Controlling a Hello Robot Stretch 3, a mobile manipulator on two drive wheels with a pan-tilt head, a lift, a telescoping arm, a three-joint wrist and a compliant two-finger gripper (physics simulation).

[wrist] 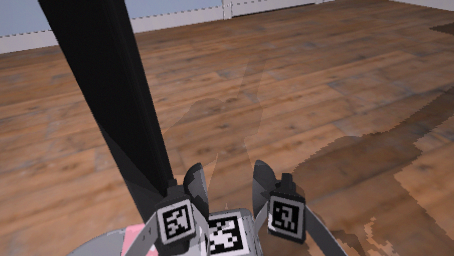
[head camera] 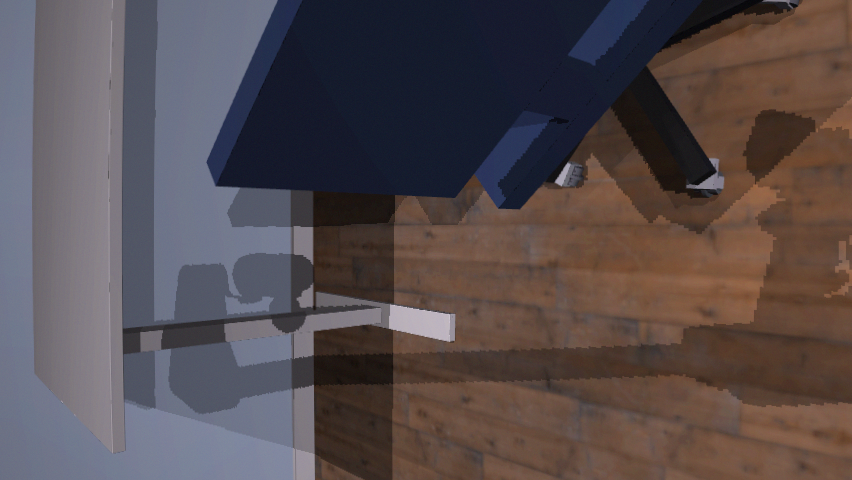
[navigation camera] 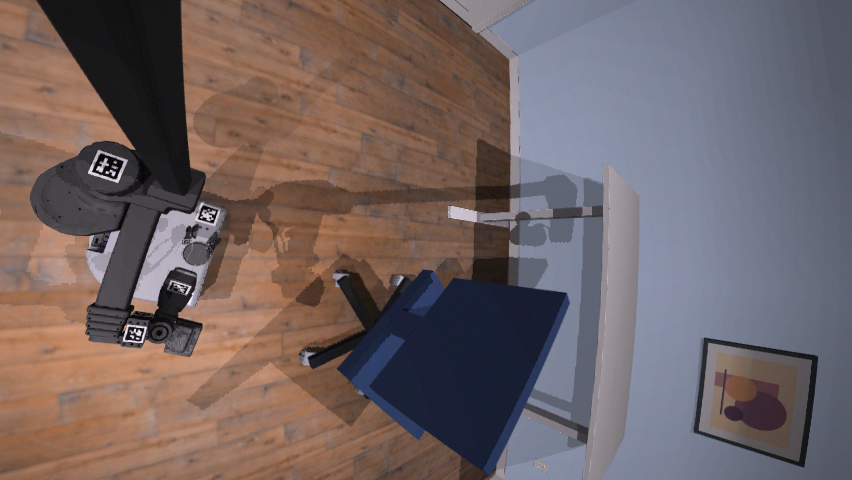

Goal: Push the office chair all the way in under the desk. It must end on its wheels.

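Observation:
The office chair, with a dark blue back and seat [head camera: 369,101] [navigation camera: 465,363], stands upright and turned at an angle in front of the desk. Its black star base [head camera: 670,122] [navigation camera: 357,301] and white-grey casters are on the floor, farther from the wall than the desk's foot. The back hides part of the desk's underside. The light grey desk [head camera: 77,226] [navigation camera: 617,298] stands along the wall. My gripper [wrist: 229,180] is open and empty. It is folded back over my base, well apart from the chair, in the navigation view.
A white desk foot [head camera: 420,321] [navigation camera: 463,213] sticks out on the floor beside the chair. My black mast [navigation camera: 143,89] [wrist: 107,95] and white base [navigation camera: 163,256] are at the left in the navigation view. A framed picture [navigation camera: 709,381] hangs on the blue wall.

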